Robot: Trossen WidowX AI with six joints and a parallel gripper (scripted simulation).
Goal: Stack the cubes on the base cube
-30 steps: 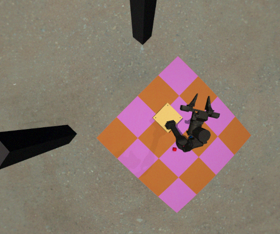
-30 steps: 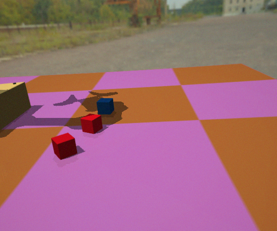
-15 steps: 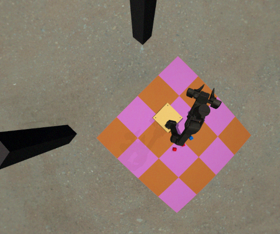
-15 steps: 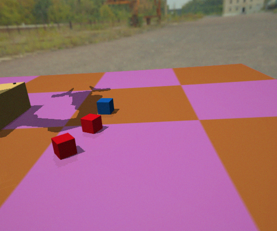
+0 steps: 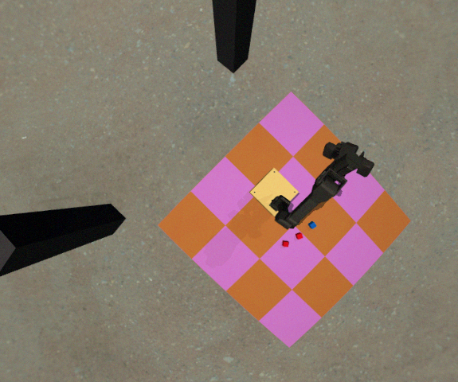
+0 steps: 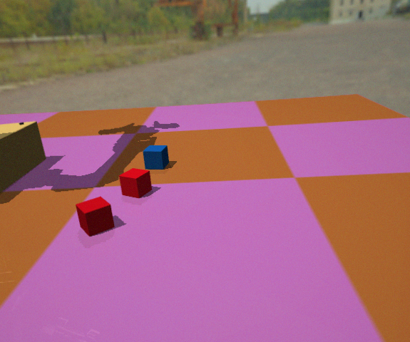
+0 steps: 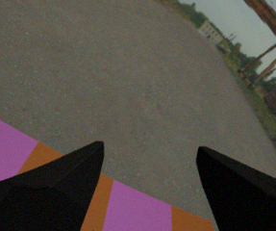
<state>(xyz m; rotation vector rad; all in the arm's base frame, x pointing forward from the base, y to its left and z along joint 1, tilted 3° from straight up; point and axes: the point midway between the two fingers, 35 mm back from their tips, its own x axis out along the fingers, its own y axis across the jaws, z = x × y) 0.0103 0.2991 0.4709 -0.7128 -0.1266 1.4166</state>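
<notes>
My gripper tip is 52 cm above the blue base cube, 30 cm short of it and 27 cm to the left of it.
</notes>
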